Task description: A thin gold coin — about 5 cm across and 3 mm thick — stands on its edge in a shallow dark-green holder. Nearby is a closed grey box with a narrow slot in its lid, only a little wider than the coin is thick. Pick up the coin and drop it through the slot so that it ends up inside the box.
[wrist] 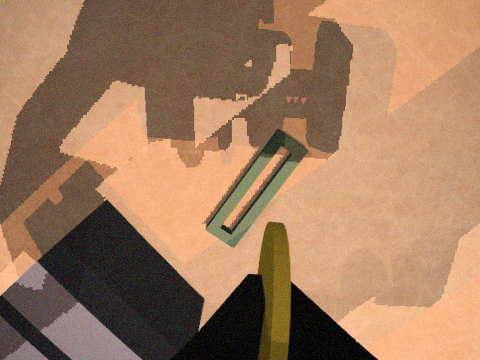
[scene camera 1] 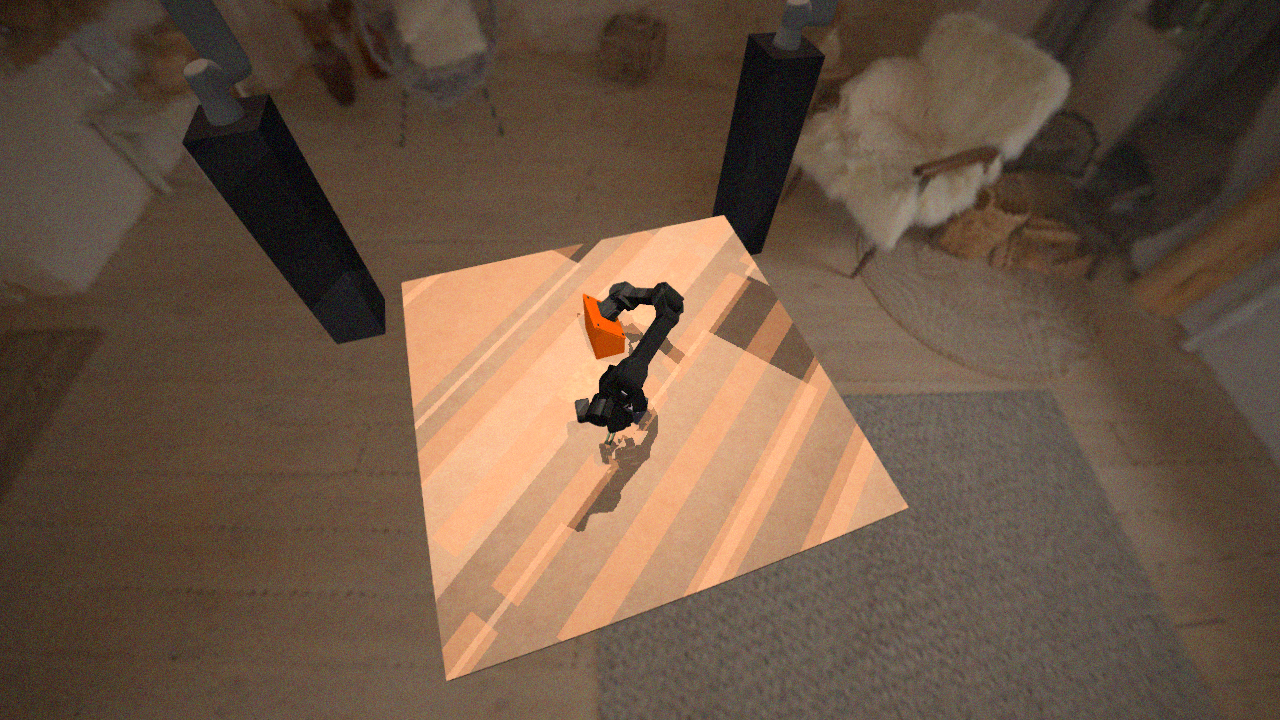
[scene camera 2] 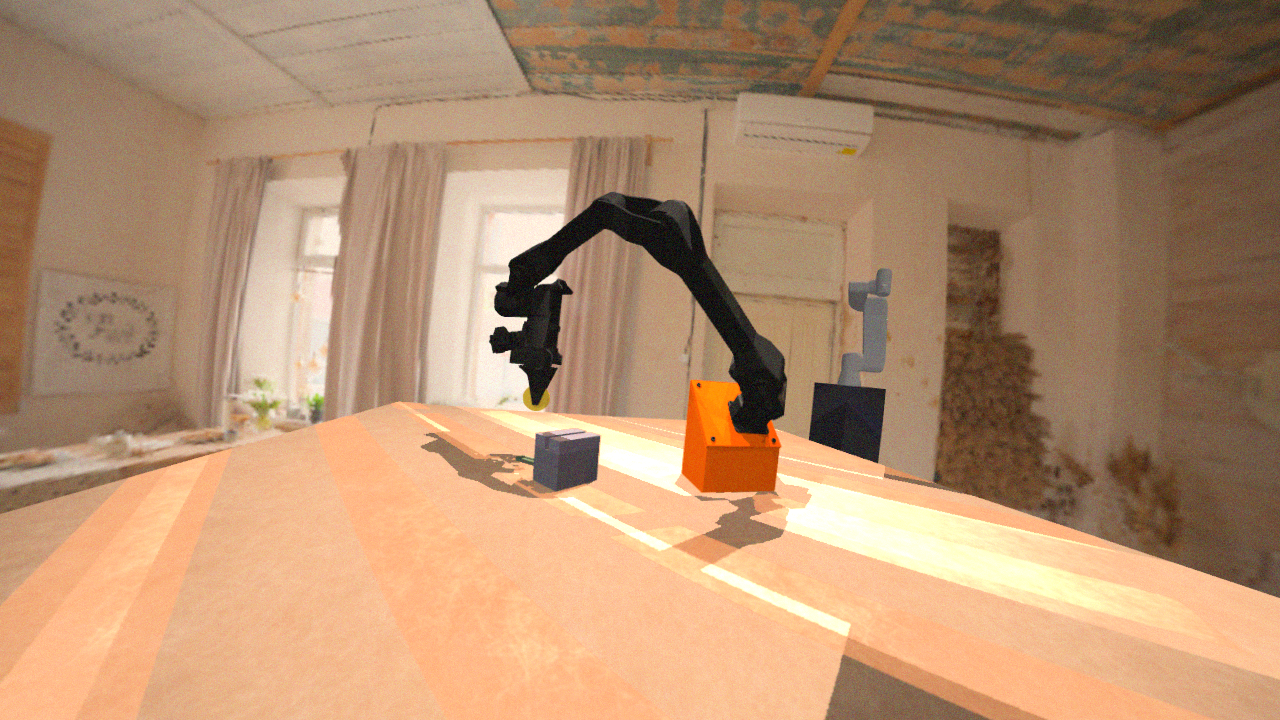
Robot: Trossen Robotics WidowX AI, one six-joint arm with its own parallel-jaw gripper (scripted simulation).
Path:
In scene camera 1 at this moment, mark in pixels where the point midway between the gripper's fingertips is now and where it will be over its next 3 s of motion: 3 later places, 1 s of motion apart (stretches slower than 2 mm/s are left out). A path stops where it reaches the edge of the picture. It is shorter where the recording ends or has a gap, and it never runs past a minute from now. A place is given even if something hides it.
The gripper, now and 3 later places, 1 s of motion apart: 610,419; 611,418; 626,400; 630,394

